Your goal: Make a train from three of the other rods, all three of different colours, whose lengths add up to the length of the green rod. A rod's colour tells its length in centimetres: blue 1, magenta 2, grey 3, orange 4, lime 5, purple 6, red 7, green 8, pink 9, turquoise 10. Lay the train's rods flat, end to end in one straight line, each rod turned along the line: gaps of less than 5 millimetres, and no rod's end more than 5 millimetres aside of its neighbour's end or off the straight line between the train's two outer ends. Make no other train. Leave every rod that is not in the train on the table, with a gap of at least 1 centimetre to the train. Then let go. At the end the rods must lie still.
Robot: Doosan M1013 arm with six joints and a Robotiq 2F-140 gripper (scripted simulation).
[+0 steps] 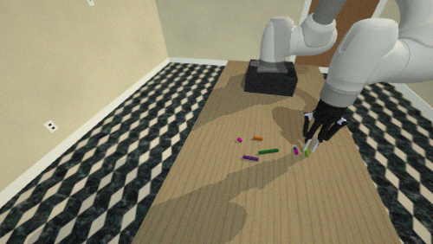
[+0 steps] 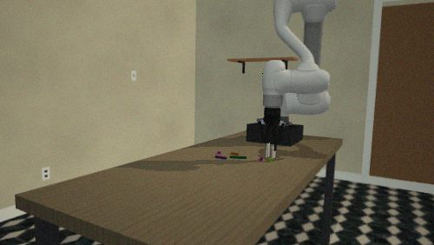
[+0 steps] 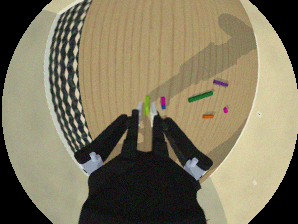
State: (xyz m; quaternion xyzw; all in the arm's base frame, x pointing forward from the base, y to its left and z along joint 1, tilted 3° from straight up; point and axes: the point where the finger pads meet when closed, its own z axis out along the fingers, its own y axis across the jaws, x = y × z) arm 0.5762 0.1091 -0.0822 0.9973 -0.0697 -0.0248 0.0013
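My gripper is now 50 mm above the lime rod. Round my hand: tiny blue piece 10 mm behind, 40 mm to the right, 50 mm below; orange rod 50 mm behind, 200 mm to the right, 50 mm below; green rod 20 mm ahead, 150 mm to the right, 50 mm below.
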